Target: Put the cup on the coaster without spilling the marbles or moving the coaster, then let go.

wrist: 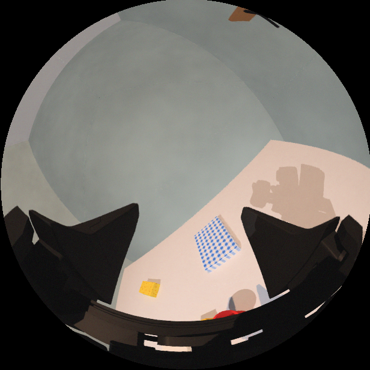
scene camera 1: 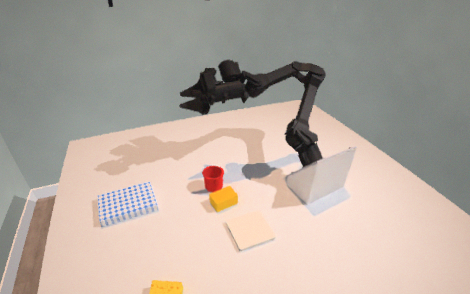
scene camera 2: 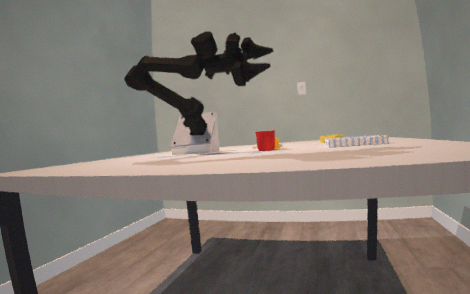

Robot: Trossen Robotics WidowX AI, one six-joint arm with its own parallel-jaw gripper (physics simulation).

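Places are measured from the arm's base along level axes (x ahead, y left, z up), in millimetres.
Where they show: gripper, fingertip midpoint: (scene camera 1: pixel 179 100) (scene camera 2: pixel 271 57); arm's base at its link origin: (scene camera 1: pixel 314 163) (scene camera 2: pixel 198 129).
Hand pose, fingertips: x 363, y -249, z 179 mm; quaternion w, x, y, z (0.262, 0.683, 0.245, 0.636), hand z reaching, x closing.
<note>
Things, the pixels of their centre, and the offset from my fingertips. "spot": a spot on its surface instead.
- red cup at the middle of its body: (scene camera 1: pixel 213 179) (scene camera 2: pixel 265 140) 121 mm left, 60 mm back, 246 mm down
- flat beige square at a spot on its surface: (scene camera 1: pixel 250 231) spot: 348 mm left, 87 mm back, 266 mm down
- orange-yellow block at the middle of its body: (scene camera 1: pixel 223 198) 204 mm left, 63 mm back, 260 mm down
- blue-and-white checked box at the middle of its body: (scene camera 2: pixel 354 141) (scene camera 1: pixel 127 202) 103 mm left, 230 mm ahead, 265 mm down
A red cup (scene camera 1: pixel 213 179) (scene camera 2: pixel 265 140) stands upright on the table; in the wrist view part of the cup (wrist: pixel 230 314) shows at the bottom edge. No marbles can be made out inside it. A flat beige square (scene camera 1: pixel 250 231), which looks like the coaster, lies on the table in scene camera 1, beyond an orange-yellow block from the cup. My gripper (scene camera 1: pixel 181 99) (scene camera 2: pixel 271 58) (wrist: pixel 191 211) is open and empty, held level high above the table, well above the cup.
The orange-yellow block (scene camera 1: pixel 223 199) stands close beside the cup. A blue-and-white checked box (scene camera 1: pixel 127 204) (scene camera 2: pixel 357 141) (wrist: pixel 216 244) lies on the table, and a yellow sponge-like block (scene camera 1: pixel 166 287) (scene camera 2: pixel 331 138) (wrist: pixel 149 288) lies farther off. The arm's base has a pale angled panel (scene camera 1: pixel 325 180).
</note>
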